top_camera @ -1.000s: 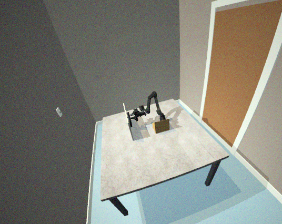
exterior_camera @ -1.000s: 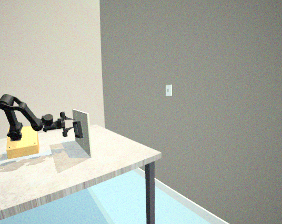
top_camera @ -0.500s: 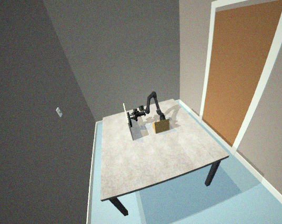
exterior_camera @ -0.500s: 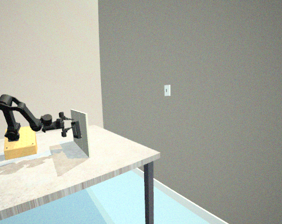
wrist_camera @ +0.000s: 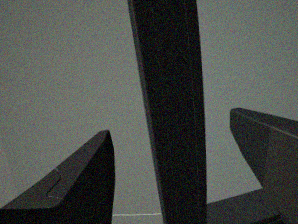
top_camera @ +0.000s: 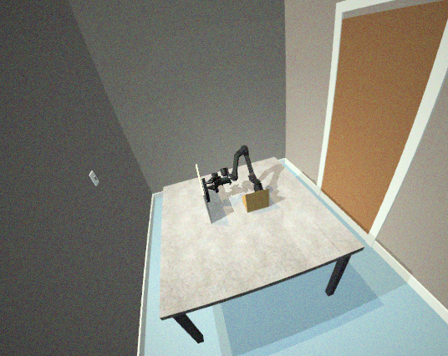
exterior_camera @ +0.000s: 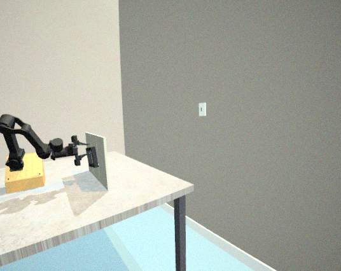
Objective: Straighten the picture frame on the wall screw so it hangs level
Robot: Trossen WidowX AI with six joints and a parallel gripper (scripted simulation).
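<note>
Now: gripper tip 10 mm short of the picture frame, 10 mm to the left of it and 50 mm above it. From my gripper tip the other things lie so: wall panel (20 mm ahead, 60 mm below).
</note>
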